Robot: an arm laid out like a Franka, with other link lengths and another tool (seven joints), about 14 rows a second.
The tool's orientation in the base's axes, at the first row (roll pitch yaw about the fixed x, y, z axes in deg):
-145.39, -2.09, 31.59
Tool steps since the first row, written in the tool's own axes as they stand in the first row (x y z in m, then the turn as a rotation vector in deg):
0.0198, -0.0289, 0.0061, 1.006, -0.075, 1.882
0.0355, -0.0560, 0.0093, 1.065, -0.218, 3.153
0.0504, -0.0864, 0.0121, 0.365, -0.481, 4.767
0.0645, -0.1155, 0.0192, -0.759, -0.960, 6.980
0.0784, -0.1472, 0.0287, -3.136, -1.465, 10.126
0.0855, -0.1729, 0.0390, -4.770, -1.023, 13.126
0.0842, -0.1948, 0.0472, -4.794, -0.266, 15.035
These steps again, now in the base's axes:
0.0022, 0.0334, 0.0121, 0.311, 1.519, -1.469
0.0026, 0.0619, 0.0254, -0.049, 2.283, -2.431
0.0008, 0.0921, 0.0409, -1.202, 2.904, -3.634
-0.0022, 0.1231, 0.0521, -2.975, 3.752, -5.224
-0.0071, 0.1570, 0.0628, -6.081, 4.428, -7.611
-0.0154, 0.1836, 0.0692, -8.089, 4.766, -10.389
-0.0286, 0.2021, 0.0748, -8.289, 5.185, -12.390

